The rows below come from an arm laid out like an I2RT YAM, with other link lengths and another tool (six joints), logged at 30 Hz.
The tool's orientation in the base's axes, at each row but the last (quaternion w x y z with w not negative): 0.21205, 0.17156, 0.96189, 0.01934; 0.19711, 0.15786, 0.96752, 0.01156; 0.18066, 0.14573, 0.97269, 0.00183; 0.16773, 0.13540, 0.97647, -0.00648; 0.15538, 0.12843, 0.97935, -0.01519; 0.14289, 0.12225, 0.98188, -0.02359; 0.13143, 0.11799, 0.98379, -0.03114; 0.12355, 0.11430, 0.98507, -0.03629
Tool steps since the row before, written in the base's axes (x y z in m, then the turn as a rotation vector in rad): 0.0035, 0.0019, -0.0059, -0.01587, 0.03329, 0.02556; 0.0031, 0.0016, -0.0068, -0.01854, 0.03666, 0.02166; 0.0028, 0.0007, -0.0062, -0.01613, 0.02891, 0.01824; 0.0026, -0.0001, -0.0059, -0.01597, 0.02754, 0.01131; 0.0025, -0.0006, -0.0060, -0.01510, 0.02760, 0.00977; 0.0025, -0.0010, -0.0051, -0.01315, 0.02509, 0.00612; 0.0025, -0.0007, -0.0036, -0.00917, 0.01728, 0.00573; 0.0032, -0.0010, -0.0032, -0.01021, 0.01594, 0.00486
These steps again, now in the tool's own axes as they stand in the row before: 0.0000, 0.0023, 0.0067, 0.01451, 0.02901, -0.03101; 0.0004, 0.0019, 0.0074, 0.01936, 0.03108, -0.02857; -0.0001, 0.0011, 0.0067, 0.01621, 0.02415, -0.02415; -0.0004, 0.0004, 0.0064, 0.01798, 0.02264, -0.01748; -0.0006, 0.0000, 0.0065, 0.01767, 0.02291, -0.01575; -0.0011, -0.0003, 0.0057, 0.01632, 0.02100, -0.01152; -0.0015, 0.0000, 0.0042, 0.01094, 0.01439, -0.00942; -0.0024, -0.0001, 0.0039, 0.01185, 0.01288, -0.00869
